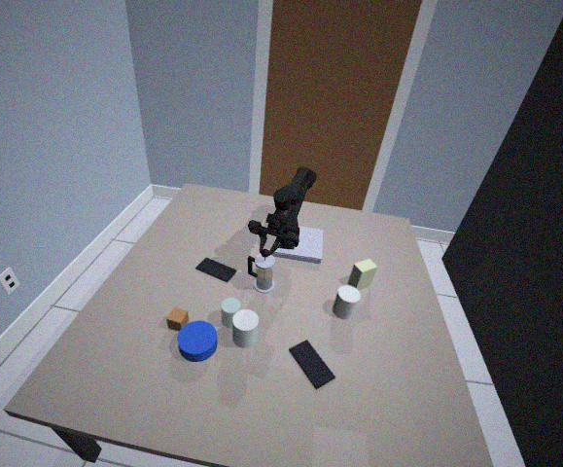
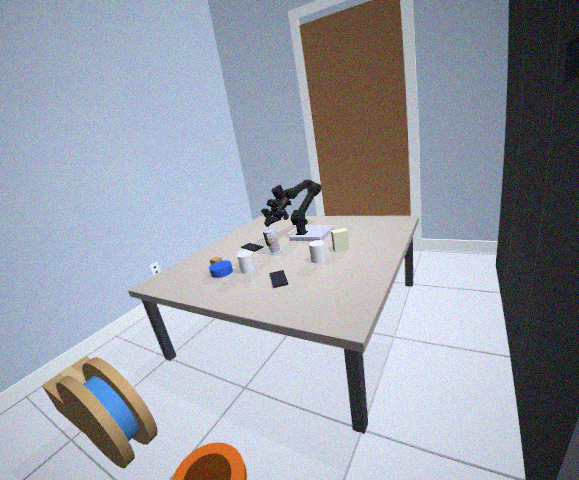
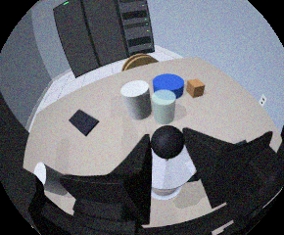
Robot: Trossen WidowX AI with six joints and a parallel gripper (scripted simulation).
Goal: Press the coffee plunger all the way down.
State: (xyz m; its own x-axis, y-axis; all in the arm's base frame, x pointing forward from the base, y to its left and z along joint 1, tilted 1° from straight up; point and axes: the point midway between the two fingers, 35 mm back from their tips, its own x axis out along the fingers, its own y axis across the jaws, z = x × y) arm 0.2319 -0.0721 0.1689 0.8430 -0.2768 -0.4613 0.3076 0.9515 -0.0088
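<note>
My gripper tip is now 20 mm past the coffee press, 10 mm to the left of it and 90 mm above it. Round my gripper tip: pale green cylinder 160 mm ahead, 90 mm to the right, 140 mm below; blue disc 270 mm ahead, 170 mm to the right, 160 mm below; pale yellow block 90 mm behind, 390 mm to the left, 130 mm below.
</note>
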